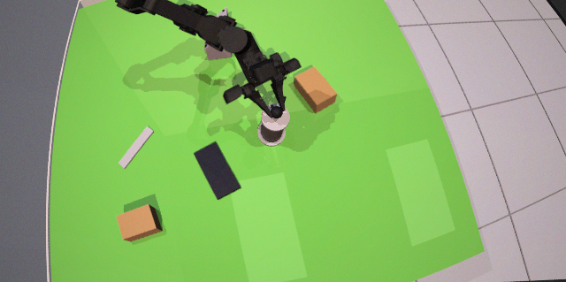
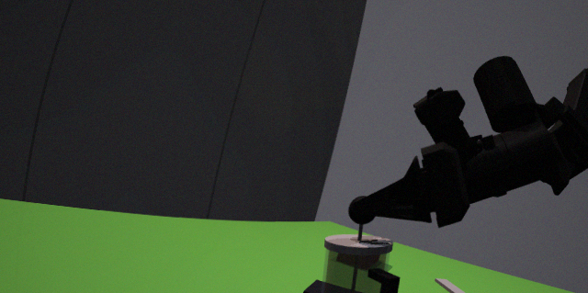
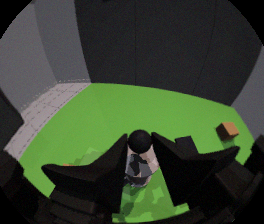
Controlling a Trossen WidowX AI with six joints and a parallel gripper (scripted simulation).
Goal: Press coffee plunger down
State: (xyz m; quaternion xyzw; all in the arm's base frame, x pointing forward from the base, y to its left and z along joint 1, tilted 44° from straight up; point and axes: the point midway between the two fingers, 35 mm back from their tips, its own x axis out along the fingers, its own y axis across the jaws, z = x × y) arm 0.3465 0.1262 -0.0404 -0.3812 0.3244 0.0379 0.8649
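Right now the coffee press is 80 mm below my gripper tip and 30 mm behind it.
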